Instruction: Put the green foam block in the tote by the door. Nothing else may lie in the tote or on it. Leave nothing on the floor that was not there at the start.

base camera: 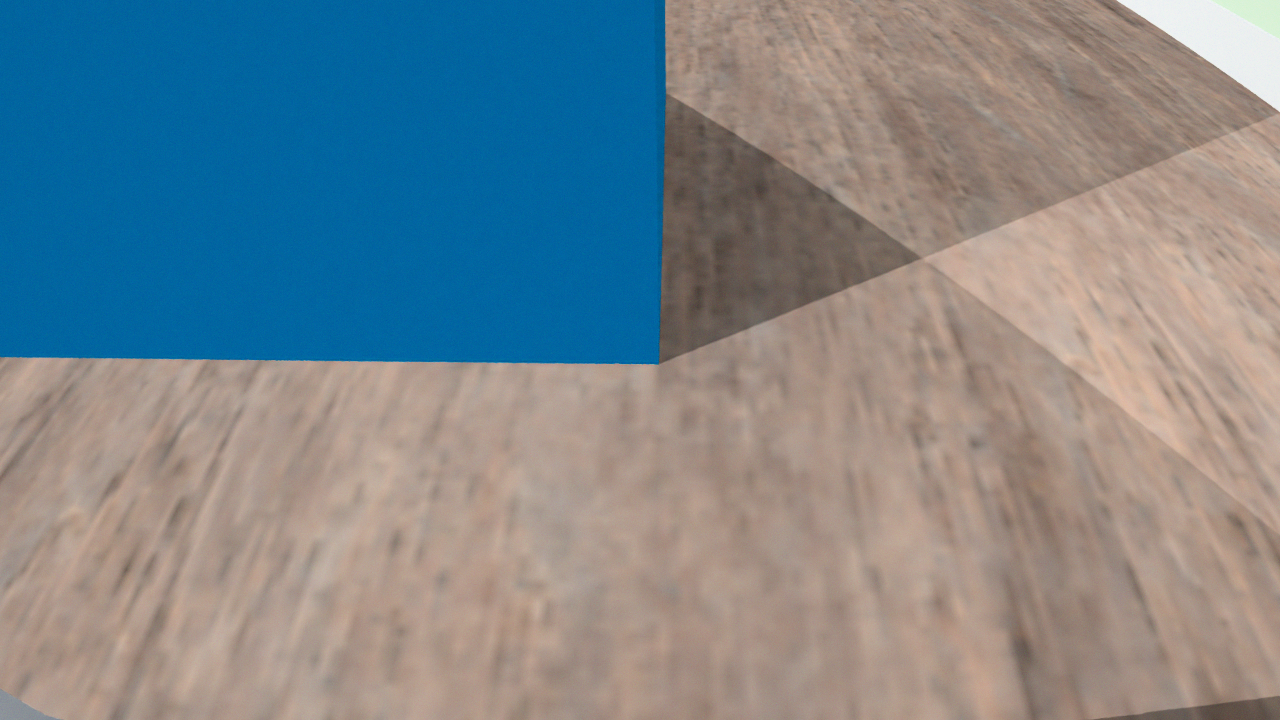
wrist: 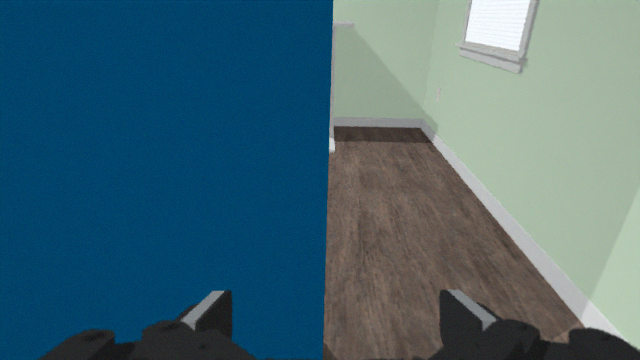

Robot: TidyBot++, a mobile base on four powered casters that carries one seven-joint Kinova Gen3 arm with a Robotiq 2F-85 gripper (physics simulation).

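Frame: origin at the arm's base, x ahead, y right, z down, level; millimetres.
Seen in the pictures: gripper, between the fingertips: point(wrist: 335, 313).
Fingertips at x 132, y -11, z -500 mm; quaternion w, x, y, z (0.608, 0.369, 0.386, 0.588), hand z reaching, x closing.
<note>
A point is followed by its place in that frame.
My gripper point(wrist: 335, 313) @(y -11, x 132, z -500 mm) is open, with its two fingers wide apart at the bottom of the wrist view and no object between them. The green foam block does not show in either view. The tote and the door do not show in either view.
A large flat blue surface point(base camera: 331, 179) @(y -204, x 454, z 247 mm) point(wrist: 160, 150) @(y -230, x 454, z -447 mm) stands close in front, filling the left side of both views. To its right a wooden floor point(base camera: 626, 537) @(y -26, x 320, z 397 mm) point(wrist: 390, 210) @(y 357, x 1814, z 396 mm) runs back along a green wall point(wrist: 560, 150) @(y 939, x 1433, z -120 mm) with a white baseboard point(wrist: 505, 217) @(y 924, x 1664, z 335 mm) and a window point(wrist: 500, 25) @(y 925, x 2206, z -567 mm).
</note>
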